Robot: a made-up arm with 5 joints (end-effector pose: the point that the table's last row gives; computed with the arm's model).
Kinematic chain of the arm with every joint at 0, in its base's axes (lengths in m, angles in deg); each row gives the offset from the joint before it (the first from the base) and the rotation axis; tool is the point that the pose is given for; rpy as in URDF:
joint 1: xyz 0 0 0.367 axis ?
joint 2: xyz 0 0 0 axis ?
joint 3: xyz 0.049 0 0.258 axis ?
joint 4: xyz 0.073 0 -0.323 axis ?
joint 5: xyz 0.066 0 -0.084 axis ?
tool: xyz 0 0 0 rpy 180 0 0
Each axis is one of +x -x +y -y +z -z.
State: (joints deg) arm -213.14 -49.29 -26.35 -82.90 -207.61
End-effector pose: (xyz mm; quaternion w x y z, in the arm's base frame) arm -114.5 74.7 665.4 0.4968 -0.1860 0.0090 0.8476
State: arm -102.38 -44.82 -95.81 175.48 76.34
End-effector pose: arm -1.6 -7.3 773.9 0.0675 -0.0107 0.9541 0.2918
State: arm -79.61 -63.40 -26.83 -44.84 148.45
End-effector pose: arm 22.8 -124.5 706.7 0.5224 0.1556 0.3490 -0.7623
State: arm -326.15 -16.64 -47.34 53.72 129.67
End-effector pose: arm 311.7 209.0 481.2 0.0885 -0.6676 0.7391 -0.0128
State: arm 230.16 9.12 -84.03 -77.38 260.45
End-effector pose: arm -256.8 -307.7 705.4 0.8821 0.2311 -0.0626 -0.4056
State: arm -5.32 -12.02 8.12 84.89 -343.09
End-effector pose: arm 16.3 -1.5 233.9 0.0656 0.7462 -0.1466 -0.6461
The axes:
joint 1: +z
joint 2: +y
joint 3: +y
joint 4: +y
joint 5: -z

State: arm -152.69 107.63 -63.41 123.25 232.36
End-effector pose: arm 21.8 11.3 27.4 0.6368 -0.1065 0.0237 -0.7633
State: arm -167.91 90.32 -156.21 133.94 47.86
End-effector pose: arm -517.4 -110.8 158.6 0.4847 0.2545 0.7887 0.2796
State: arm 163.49 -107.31 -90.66 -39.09 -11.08
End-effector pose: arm 514.3 -152.4 612.0 0.8532 0.0226 0.4771 -0.2095
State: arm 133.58 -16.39 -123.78 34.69 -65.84
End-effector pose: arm -129.9 136.5 1009.2 0.4436 0.1021 -0.5968 -0.6608
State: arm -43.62 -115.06 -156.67 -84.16 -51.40
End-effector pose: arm -373.0 355.5 130.9 0.0264 -0.9971 -0.0678 0.0242
